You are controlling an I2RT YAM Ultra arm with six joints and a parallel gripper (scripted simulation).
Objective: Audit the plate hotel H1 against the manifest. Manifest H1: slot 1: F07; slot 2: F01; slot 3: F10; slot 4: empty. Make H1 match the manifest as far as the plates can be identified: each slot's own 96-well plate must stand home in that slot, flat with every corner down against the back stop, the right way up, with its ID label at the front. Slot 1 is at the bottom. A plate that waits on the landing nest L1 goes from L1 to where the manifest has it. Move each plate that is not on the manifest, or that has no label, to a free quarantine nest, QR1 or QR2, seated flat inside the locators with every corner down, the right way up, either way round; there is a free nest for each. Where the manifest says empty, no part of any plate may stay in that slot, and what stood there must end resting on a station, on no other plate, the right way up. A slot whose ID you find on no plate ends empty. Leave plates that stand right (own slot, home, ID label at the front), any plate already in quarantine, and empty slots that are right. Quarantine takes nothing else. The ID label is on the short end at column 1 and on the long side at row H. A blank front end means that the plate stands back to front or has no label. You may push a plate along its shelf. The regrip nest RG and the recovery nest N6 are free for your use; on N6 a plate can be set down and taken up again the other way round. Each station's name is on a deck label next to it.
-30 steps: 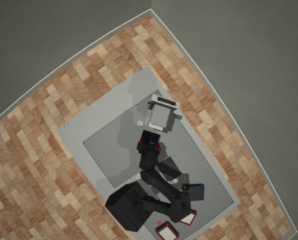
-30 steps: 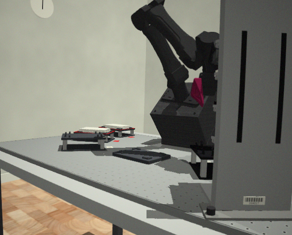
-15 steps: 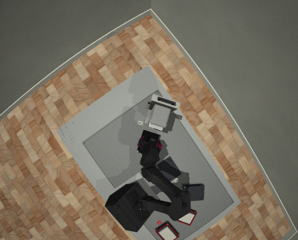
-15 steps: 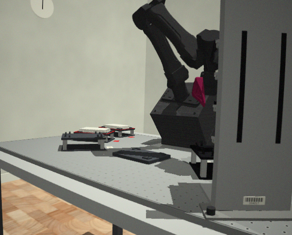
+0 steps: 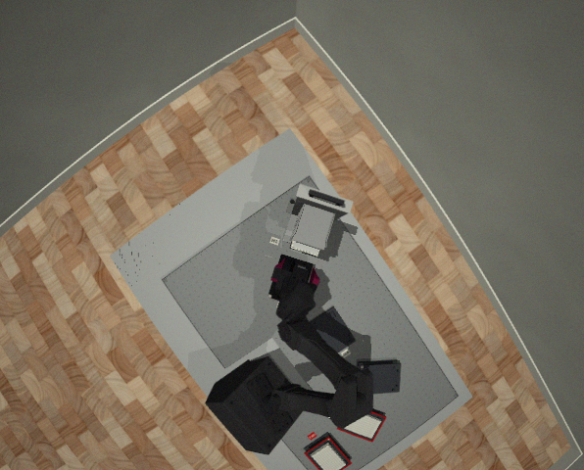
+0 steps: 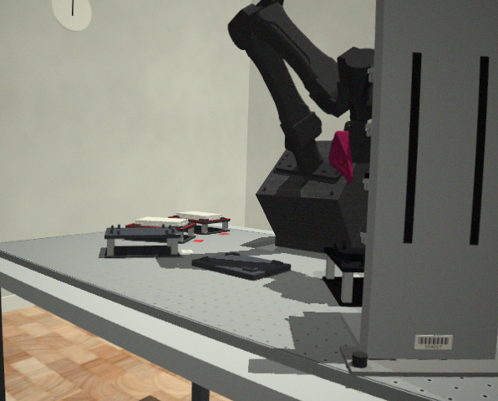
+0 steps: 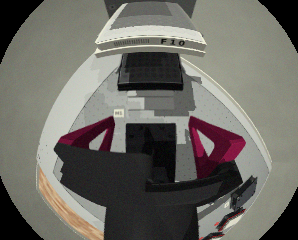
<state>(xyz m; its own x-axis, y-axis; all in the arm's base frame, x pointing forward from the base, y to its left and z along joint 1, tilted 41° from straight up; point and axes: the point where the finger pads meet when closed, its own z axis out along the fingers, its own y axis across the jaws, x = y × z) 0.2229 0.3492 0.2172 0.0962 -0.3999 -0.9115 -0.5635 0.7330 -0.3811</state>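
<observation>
My hand is 80 mm to the right of the dark 96-well plate and 70 mm short of it. Round my hand: N6 deck label 400 mm to the right, 190 mm below, 40 mm ahead; then H1 deck label 190 mm below, 110 mm to the left, 40 mm behind; then grey hotel back wall 140 mm to the left, 120 mm ahead, 10 mm above.
</observation>
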